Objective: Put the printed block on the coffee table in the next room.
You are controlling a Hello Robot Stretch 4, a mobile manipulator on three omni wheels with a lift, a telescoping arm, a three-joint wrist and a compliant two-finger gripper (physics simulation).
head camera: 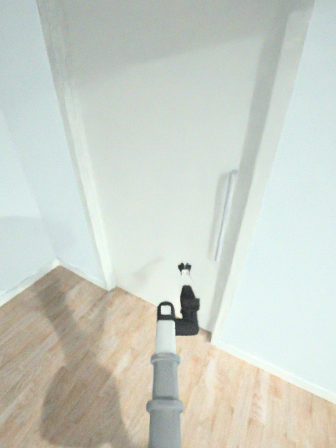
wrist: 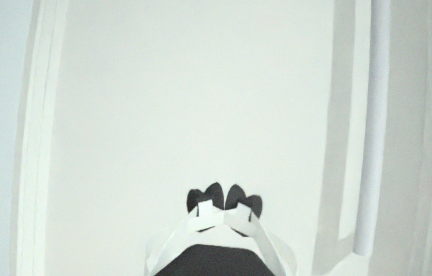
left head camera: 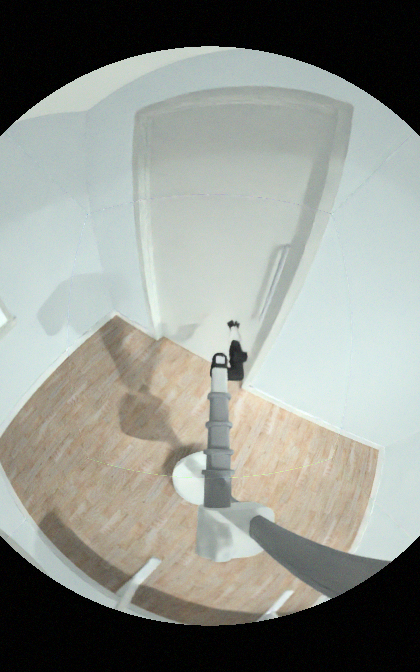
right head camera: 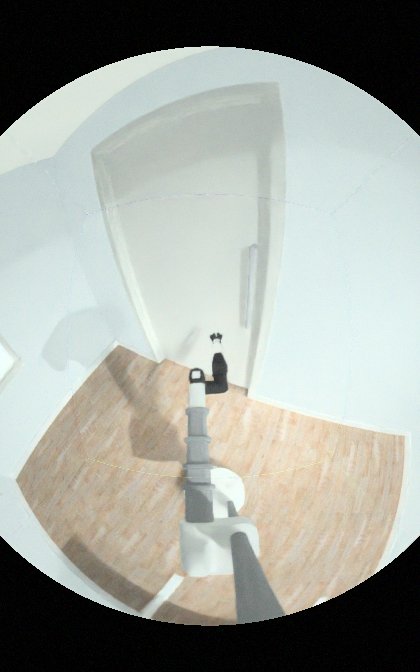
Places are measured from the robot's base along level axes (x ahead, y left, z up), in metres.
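Pixels of known places: gripper, fingertip midpoint: (head camera: 184, 263) (wrist: 224, 199).
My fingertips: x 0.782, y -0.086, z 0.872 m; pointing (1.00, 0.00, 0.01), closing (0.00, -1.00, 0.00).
Observation:
Behind a point stands the place of what it marks.
My gripper (head camera: 185, 266) {x 0.782, y -0.086, z 0.872 m} (left head camera: 233, 324) (right head camera: 216, 336) (wrist: 224, 199) {x 0.782, y -0.086, z 0.872 m} is shut and empty, its two dark fingertips together in front of the door. A closed white door (head camera: 160, 150) {x 1.133, y 0.033, z 1.322 m} (left head camera: 220, 225) (right head camera: 190, 250) (wrist: 190, 100) {x 1.117, y 0.005, z 1.007 m} fills the middle of the views. Its long vertical handle (head camera: 226, 215) {x 0.880, y -0.280, z 1.084 m} (left head camera: 274, 282) (right head camera: 251, 286) (wrist: 376, 125) {x 0.881, y -0.274, z 0.964 m} is to the right of the gripper, apart from it. In the wrist view the handle's lower end is a little lower than the fingertips. The printed block and the coffee table do not show in these views.
The door frame (head camera: 77, 130) {x 1.360, y 0.541, z 1.396 m} (left head camera: 145, 225) (right head camera: 117, 240) (wrist: 37, 150) {x 1.363, y 0.539, z 0.839 m} stands at the left side of the door. Pale walls (head camera: 295, 240) {x 0.737, y -0.548, z 1.046 m} (left head camera: 380, 300) (right head camera: 345, 300) flank it. The wooden floor (head camera: 260, 400) {x 0.475, y -0.599, z -0.027 m} (left head camera: 300, 450) (right head camera: 310, 465) carries the robot's shadow. The arm reaches toward the door.

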